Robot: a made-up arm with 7 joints.
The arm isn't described. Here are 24 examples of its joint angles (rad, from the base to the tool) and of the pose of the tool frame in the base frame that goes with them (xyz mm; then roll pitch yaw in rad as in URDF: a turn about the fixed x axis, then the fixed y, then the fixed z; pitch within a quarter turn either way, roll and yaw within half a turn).
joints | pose
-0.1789 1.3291 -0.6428 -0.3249 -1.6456 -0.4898 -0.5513 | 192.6 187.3 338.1 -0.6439 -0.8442 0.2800
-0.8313 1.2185 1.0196 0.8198 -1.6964 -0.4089 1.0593 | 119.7 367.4 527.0 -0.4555 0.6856 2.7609
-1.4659 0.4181 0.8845 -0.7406 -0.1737 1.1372 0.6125 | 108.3 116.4 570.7 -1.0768 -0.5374 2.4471
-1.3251 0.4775 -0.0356 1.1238 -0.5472 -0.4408 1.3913 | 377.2 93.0 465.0 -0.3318 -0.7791 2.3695
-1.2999 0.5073 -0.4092 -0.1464 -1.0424 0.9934 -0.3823 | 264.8 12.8 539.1 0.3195 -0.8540 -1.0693
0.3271 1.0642 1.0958 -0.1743 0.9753 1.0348 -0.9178 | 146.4 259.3 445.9 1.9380 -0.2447 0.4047
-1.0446 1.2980 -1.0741 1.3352 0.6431 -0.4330 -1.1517 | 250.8 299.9 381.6 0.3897 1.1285 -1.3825
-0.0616 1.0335 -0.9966 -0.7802 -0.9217 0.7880 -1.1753 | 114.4 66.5 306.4 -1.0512 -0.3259 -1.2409
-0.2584 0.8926 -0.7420 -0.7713 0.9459 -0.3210 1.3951 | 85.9 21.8 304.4 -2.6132 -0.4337 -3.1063
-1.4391 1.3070 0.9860 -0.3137 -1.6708 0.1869 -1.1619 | -3.0 249.8 646.6 2.2936 0.1031 2.9402
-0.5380 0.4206 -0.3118 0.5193 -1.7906 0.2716 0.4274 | 273.8 129.8 244.0 -0.1459 0.2560 0.8646
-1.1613 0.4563 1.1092 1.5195 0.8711 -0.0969 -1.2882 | 358.9 190.1 347.0 -0.0419 -0.6557 -0.3969
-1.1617 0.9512 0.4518 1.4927 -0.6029 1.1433 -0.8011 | 265.6 318.3 415.9 -0.5905 0.1492 0.6182
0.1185 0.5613 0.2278 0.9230 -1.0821 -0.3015 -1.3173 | 41.2 306.7 176.9 -0.3435 -0.6545 0.5599
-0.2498 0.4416 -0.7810 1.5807 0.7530 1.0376 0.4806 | 36.5 166.7 93.7 -3.0956 1.1703 0.5140
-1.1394 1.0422 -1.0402 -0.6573 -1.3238 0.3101 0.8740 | 174.0 21.5 466.5 0.6387 -0.9281 -0.4703
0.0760 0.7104 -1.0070 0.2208 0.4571 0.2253 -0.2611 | 29.2 62.8 180.4 0.6487 0.1506 -1.4285
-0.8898 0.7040 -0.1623 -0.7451 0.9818 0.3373 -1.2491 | 159.9 17.6 478.9 2.0724 0.0862 -1.5444
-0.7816 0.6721 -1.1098 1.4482 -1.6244 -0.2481 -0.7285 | 245.3 249.4 251.7 0.2133 -0.5478 0.2097
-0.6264 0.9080 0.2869 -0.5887 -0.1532 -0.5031 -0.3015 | 159.9 119.4 490.7 2.8030 -0.2502 -2.6219
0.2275 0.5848 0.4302 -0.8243 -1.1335 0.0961 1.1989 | 107.3 151.4 392.4 -0.2137 -0.7352 1.7133
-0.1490 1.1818 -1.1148 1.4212 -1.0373 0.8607 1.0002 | 69.2 360.6 259.8 2.9766 0.0827 0.8870
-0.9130 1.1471 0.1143 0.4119 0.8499 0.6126 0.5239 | 291.8 200.7 490.7 -3.0814 -0.6039 -0.6552
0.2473 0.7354 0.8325 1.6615 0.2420 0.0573 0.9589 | -52.8 312.9 179.8 2.4334 -0.1303 0.9682
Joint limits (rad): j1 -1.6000..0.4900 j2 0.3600..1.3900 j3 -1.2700..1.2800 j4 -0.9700..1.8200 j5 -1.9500..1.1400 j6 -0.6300..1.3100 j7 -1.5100..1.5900
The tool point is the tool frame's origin. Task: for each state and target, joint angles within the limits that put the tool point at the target. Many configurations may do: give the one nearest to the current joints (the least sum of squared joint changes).
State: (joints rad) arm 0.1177 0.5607 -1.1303 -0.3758 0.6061 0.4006 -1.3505
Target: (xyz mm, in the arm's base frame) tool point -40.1 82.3 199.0
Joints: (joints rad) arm 0.3362 0.9287 -1.1563 0.0292 0.6104 0.4481 -1.3622
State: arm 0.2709 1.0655 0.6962 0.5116 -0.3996 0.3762 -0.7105
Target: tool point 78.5 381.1 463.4
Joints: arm 0.3324 1.1998 1.1084 0.6946 -0.5081 0.3801 -0.7722
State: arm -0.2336 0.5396 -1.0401 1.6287 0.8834 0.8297 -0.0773
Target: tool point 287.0 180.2 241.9
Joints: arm -0.9879 0.6510 -0.8327 1.5621 0.7519 0.9007 -0.2002
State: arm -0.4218 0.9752 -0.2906 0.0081 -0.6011 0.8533 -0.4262
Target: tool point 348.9 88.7 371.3
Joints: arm -0.9861 0.4597 -0.3224 0.6524 -0.7213 0.9121 -0.6140
